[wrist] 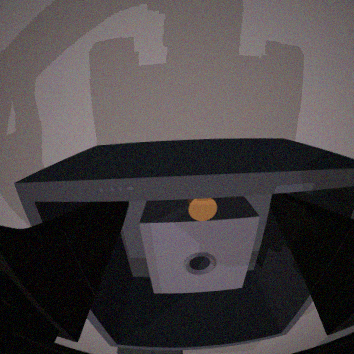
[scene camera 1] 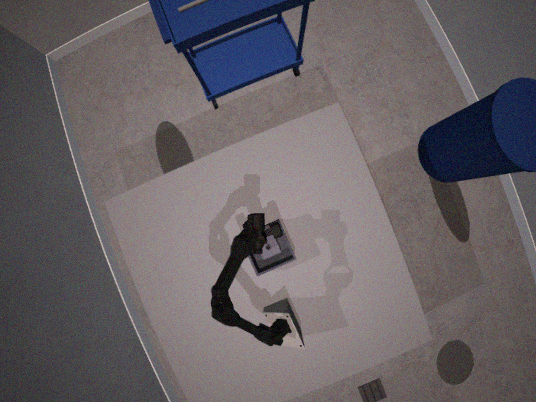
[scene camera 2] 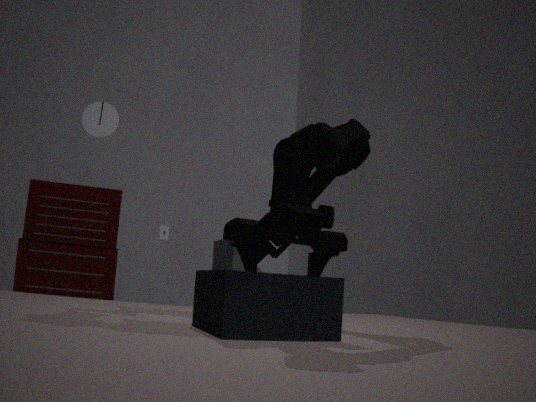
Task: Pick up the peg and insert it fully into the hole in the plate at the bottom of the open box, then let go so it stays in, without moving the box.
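Frame: origin at the arm's base, x ahead, y left, z up, level; millimetres.
Seen in the pictures: gripper, between the fingertips: (wrist: 201, 198) (scene camera 2: 281, 292); arm's base, origin of its link: (scene camera 1: 284, 325).
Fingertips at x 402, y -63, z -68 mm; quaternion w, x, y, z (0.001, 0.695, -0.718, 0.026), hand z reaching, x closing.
Observation:
Pixels of each thing's top centre, then the offset from my fingertips to it. "spot": a spot on its surface instead. Level surfaces: height alone.
- open dark box, centre of its top: (wrist: 205, 307) (scene camera 2: 265, 274) (scene camera 1: 268, 248) dz +28, dx -70, dy -3 mm
- pale plate, centre of its top: (wrist: 199, 265) (scene camera 1: 268, 247) dz -9, dx -70, dy -3 mm
- round dark hole, a spot on its surface: (wrist: 200, 263) spot: dz -19, dx -79, dy -5 mm
- peg, centre of its top: (wrist: 202, 208) dz +18, dx +4, dy +2 mm
- tabletop, height of its surface: dz -70 mm
The open dark box (scene camera 1: 276, 263) (scene camera 2: 280, 307) (wrist: 200, 156) stands on the table. In it is a pale plate (scene camera 1: 274, 251) (wrist: 172, 250) with a round dark hole (wrist: 200, 263). The peg (wrist: 202, 209) shows as an orange disc in the wrist view, between the plate's far edge and the box's far wall; its length is hidden. My gripper (scene camera 1: 267, 238) (scene camera 2: 283, 273) (wrist: 201, 198) is open and empty. Its fingers point down, with their tips at about the box's rim in scene camera 2. In the wrist view they stand wide to either side of the peg and the plate.
The arm's pale base plate (scene camera 1: 291, 339) is near the front of the tabletop (scene camera 1: 320, 150). A grey block (scene camera 2: 223, 255) shows behind the box. A blue cart (scene camera 1: 245, 60), a blue cylinder (scene camera 1: 465, 140) and a red cabinet (scene camera 2: 70, 240) stand farther off.

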